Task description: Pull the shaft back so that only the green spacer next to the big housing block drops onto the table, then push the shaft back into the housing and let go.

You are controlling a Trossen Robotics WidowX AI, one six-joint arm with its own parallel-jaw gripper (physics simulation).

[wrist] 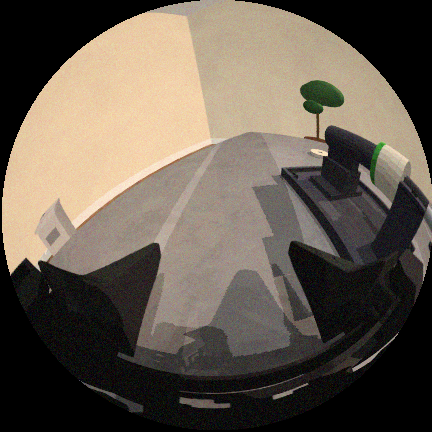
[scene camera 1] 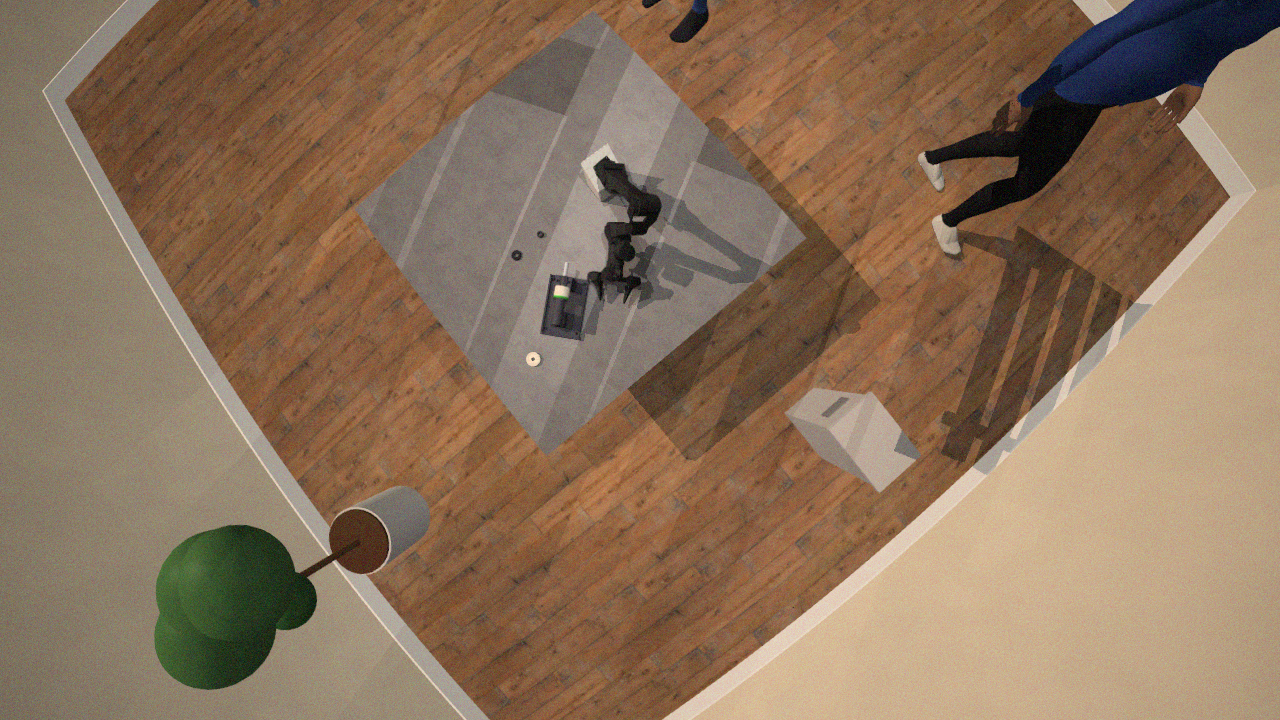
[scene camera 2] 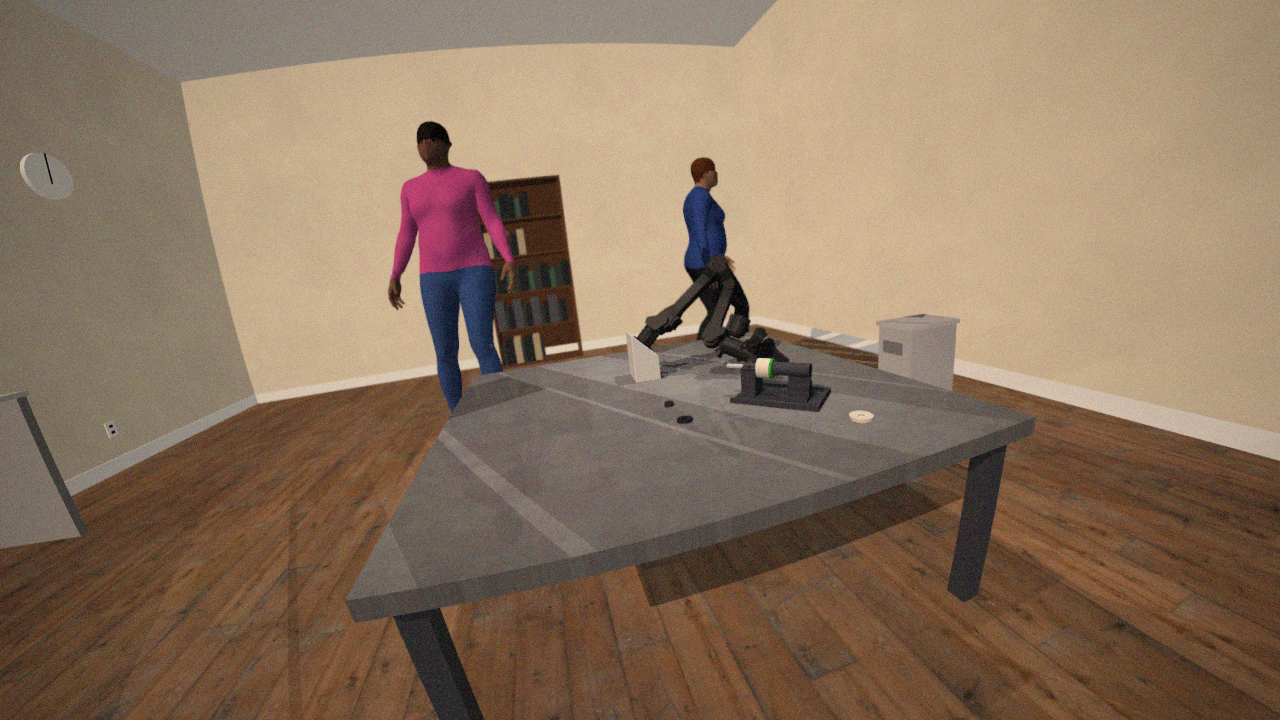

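Pixels of known places: gripper, fingertip midpoint: (wrist: 226,249) (scene camera 1: 612,302); arm's base, origin of the base link: (scene camera 1: 604,169) (scene camera 2: 642,343).
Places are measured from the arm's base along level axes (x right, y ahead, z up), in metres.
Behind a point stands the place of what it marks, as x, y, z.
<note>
The housing block, a dark cylinder on a post (scene camera 1: 558,313) (scene camera 2: 793,368) (wrist: 350,145), stands on a dark tray-like base (scene camera 1: 545,324) (scene camera 2: 778,405) (wrist: 320,226). The thin green spacer (scene camera 1: 561,296) @[-0.253, 0.409, -0.012] (scene camera 2: 770,367) @[-0.231, 0.432, -0.027] (wrist: 377,162) sits against the housing's end face, and a wider cream spacer (scene camera 1: 561,290) @[-0.236, 0.395, -0.012] (scene camera 2: 762,367) (wrist: 392,166) @[-0.249, 0.380, -0.026] is on its other side. The pale shaft (scene camera 1: 565,267) @[-0.176, 0.332, -0.030] (scene camera 2: 733,365) @[-0.172, 0.336, -0.033] sticks out past the second post. My gripper (scene camera 1: 614,296) @[-0.369, 0.283, -0.084] (wrist: 226,249) @[-0.369, 0.283, -0.084] is open and empty beside the base, apart from the shaft; its fingertips are partly hidden in the second scene view.
A cream ring (scene camera 1: 533,360) @[-0.343, 0.654, -0.108] (scene camera 2: 861,416) @[-0.328, 0.659, -0.107] (wrist: 319,152) @[-0.336, 0.633, -0.106] lies beyond the housing end of the base. Two small black rings (scene camera 1: 516,255) @[0.011, 0.453, -0.111] (scene camera 1: 540,234) @[0.011, 0.324, -0.106] (scene camera 2: 684,419) @[0.025, 0.462, -0.110] (scene camera 2: 668,403) @[0.025, 0.335, -0.106] lie on the table (scene camera 1: 429,205) @[0.426, 0.592, -0.116] (scene camera 2: 537,465) @[0.377, 0.531, -0.116]. A white panel (scene camera 2: 642,360) @[0.021, 0.063, -0.044] stands by the arm's base.
</note>
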